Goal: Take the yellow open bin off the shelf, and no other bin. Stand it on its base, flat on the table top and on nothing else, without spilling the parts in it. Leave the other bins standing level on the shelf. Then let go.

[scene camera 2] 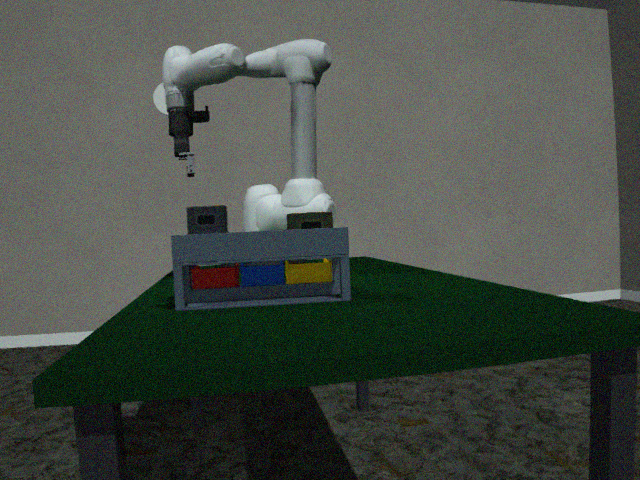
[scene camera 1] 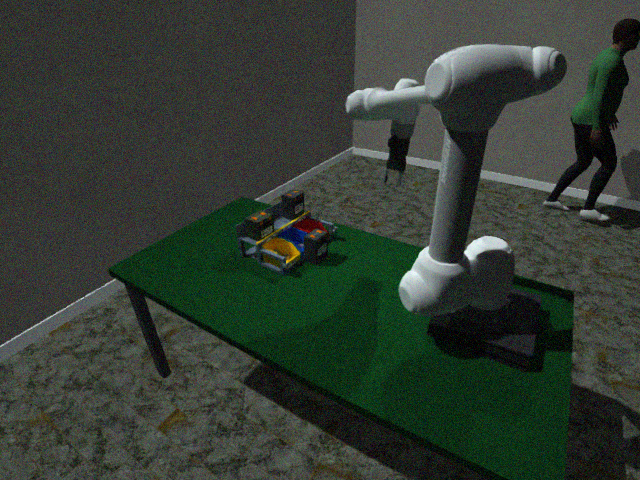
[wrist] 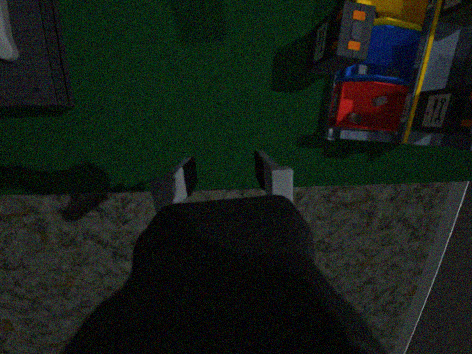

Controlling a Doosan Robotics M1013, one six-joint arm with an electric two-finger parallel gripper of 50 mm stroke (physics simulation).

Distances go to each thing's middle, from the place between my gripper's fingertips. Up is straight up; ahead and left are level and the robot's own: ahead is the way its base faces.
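There is a yellow open bin (scene camera 2: pixel 322 271), and it is well ahead of my hand, well below it and a long way to the left of it. The blue bin (scene camera 2: pixel 268 274) is far below my hand and far ahead of it, and some way to the left of it. Then I consider the red bin (scene camera 2: pixel 225 277), which is 90 mm to the left of my hand, 300 mm below it and 360 mm ahead of it.
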